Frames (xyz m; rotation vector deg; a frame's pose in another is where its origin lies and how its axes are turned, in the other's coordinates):
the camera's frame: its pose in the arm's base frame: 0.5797 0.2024 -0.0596 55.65 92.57 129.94
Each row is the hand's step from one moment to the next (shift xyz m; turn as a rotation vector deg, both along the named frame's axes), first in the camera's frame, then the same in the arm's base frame.
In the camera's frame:
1: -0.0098 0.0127 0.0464 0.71 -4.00 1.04
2: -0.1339 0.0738 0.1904 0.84 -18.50 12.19
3: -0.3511 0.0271 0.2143 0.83 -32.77 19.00
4: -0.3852 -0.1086 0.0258 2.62 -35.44 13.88
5: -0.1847 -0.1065 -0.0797 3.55 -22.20 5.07
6: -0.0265 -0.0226 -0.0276 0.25 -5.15 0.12
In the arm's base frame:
1: 0.0383 0.0260 0.0163 -0.75 2.71 -3.11
2: 0.2337 0.0508 0.0493 2.86 16.99 -13.96
3: 0.4049 -0.0223 -0.0743 4.00 27.76 -25.48
4: 0.2881 -0.1325 -0.2455 -1.04 25.74 -28.14
5: 0.0708 -0.1135 -0.1841 -4.32 14.29 -17.56
6: -0.0012 -0.0259 -0.0361 -1.20 2.21 -4.50

